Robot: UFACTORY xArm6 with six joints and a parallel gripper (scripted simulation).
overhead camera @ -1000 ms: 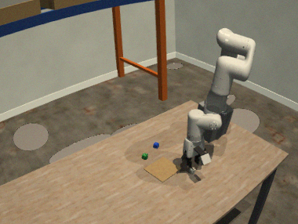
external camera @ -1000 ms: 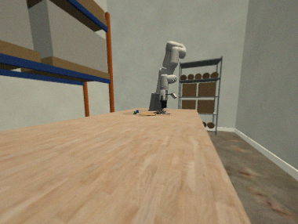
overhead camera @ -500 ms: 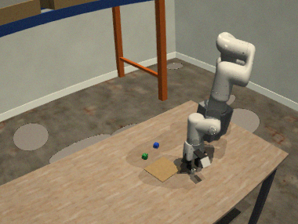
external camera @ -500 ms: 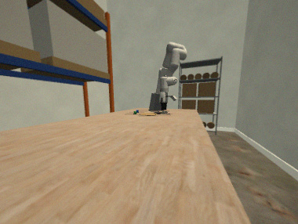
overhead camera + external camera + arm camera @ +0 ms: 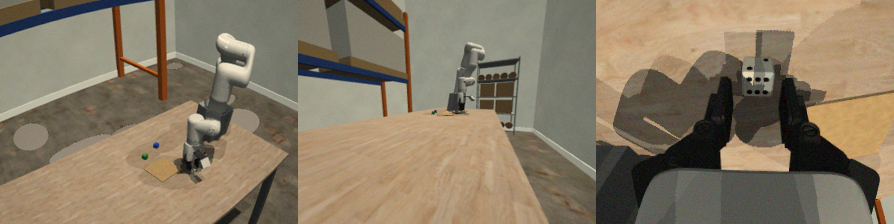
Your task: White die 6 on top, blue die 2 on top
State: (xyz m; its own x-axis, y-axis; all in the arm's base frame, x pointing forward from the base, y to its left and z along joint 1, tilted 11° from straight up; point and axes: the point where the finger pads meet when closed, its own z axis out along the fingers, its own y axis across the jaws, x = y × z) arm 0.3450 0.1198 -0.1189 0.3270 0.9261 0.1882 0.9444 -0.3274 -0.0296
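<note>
Now: the white die 4 cm below my hand. Also, from my hand: blue die (4 cm behind, 29 cm to the right, 4 cm below); green die (8 cm ahead, 27 cm to the right, 4 cm below); tan mat (8 cm ahead, 13 cm to the right, 5 cm below).
</note>
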